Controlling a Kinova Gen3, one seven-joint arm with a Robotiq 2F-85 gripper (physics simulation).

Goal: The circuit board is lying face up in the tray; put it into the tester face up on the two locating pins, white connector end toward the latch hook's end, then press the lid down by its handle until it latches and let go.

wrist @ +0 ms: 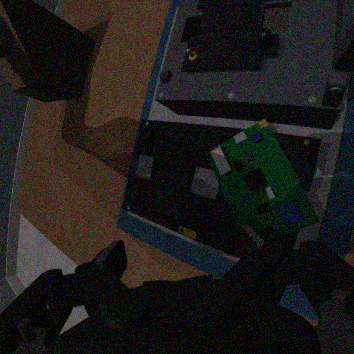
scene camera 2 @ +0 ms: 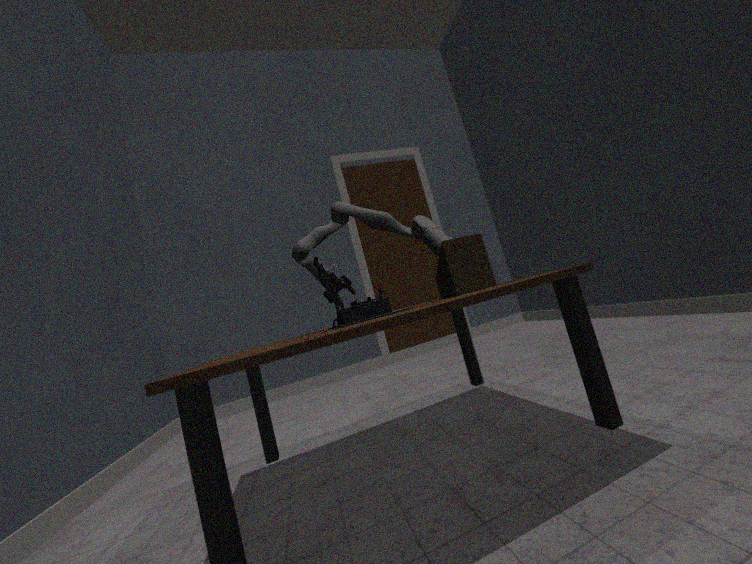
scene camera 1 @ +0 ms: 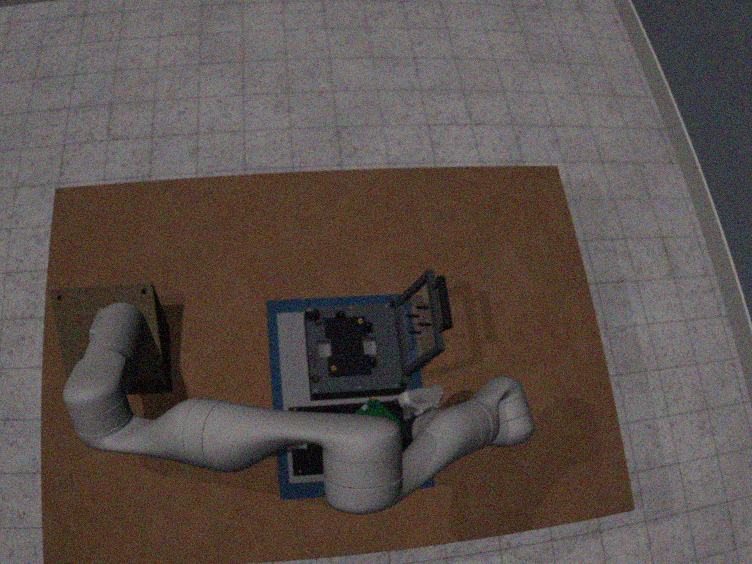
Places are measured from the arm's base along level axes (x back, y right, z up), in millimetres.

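Where they show: gripper, fingertip midpoint: (wrist: 180, 245) (scene camera 2: 349, 299); arm's base, link origin: (scene camera 2: 452, 255) (scene camera 1: 122, 326).
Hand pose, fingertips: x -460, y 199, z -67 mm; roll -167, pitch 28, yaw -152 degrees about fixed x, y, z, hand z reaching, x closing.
Observation:
Each offset is from my fingertips to the top centre of the thing. "pt": to the spot under its first point. Level surfaces: height alone.
The green circuit board @[dx -23, dy -61, dz -68 mm] (scene camera 1: 379, 407) (wrist: 265, 180) lies face up, turned at an angle, in the right part of the black tray @[pt dx +118, dy +5, dz -87 mm] (scene camera 1: 306, 461) (wrist: 170, 185). The arm hides much of it in scene camera 1. My gripper (scene camera 2: 341, 295) (wrist: 180, 245) is open and empty. In the wrist view its right finger overlaps the board's lower edge; any contact cannot be told. The grey tester @[pt dx +27, dy -131, dz -45 mm] (scene camera 1: 355, 388) (wrist: 210, 92) stands beside the tray, with its black nest bare and yellow-marked locating pins (scene camera 1: 360, 320) (wrist: 192, 55). Its lid (scene camera 1: 425, 361) stands open on the right side. I cannot make out the latch hook.
A blue mat @[dz -103 mm] (scene camera 1: 273, 364) (wrist: 170, 245) lies under tray and tester. The arm's dark base block (scene camera 1: 72, 309) (scene camera 2: 470, 261) stands on the left of the brown table (scene camera 1: 242, 242) (scene camera 2: 273, 352). The forearm passes over the tray in scene camera 1.

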